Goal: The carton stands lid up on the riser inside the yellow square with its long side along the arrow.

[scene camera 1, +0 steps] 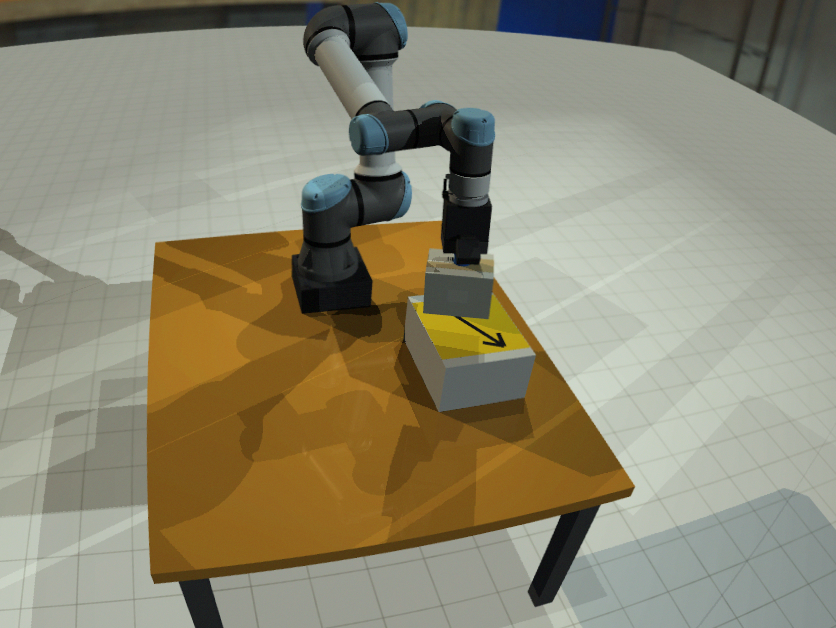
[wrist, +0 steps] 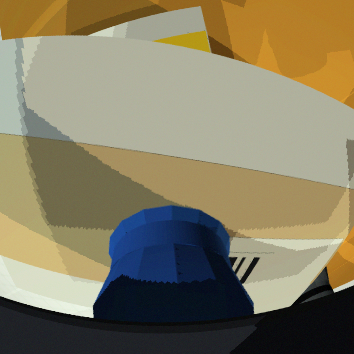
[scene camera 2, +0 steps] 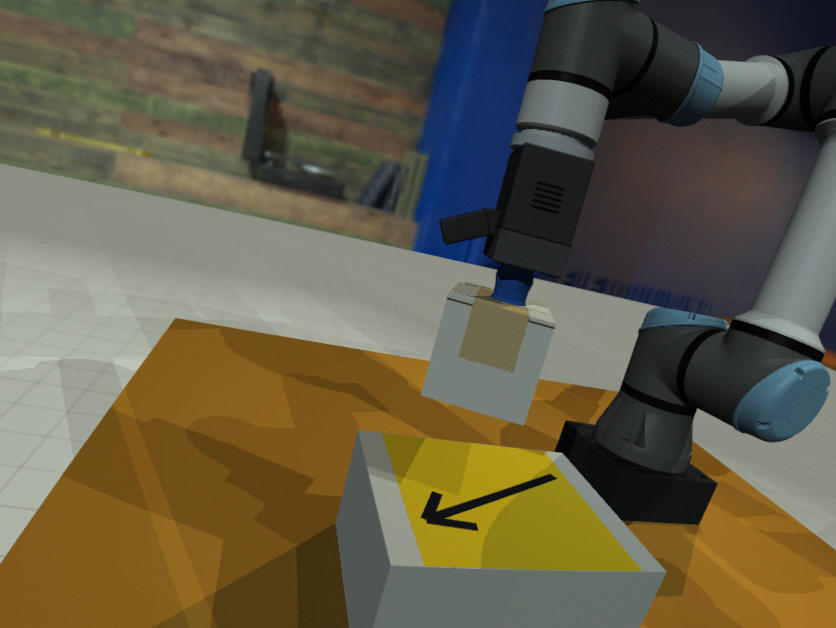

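My suction cup (scene camera 1: 462,258) (scene camera 2: 512,287) (wrist: 170,250) is on the top face of a pale carton (scene camera 1: 457,297) (scene camera 2: 489,348) (wrist: 150,105) and holds it in the air, roughly upright. Tan tape and dark barcode lines show on its top. The white riser (scene camera 1: 483,385) (scene camera 2: 513,594) (wrist: 170,24) stands below. Its yellow square (scene camera 1: 452,344) (scene camera 2: 540,534) (wrist: 192,41) bears a black arrow (scene camera 1: 479,330) (scene camera 2: 493,498). In the second scene view a gap shows between carton and riser. In the first, the carton hides the square's rear part. I cannot tell the long side's angle to the arrow.
The riser stands near one edge of the orange-brown table (scene camera 1: 270,500) (scene camera 2: 223,405) (wrist: 300,30). The arm's black base (scene camera 1: 334,287) (scene camera 2: 648,486) stands on the table beyond the riser. The forearm and wrist reach over from the base.
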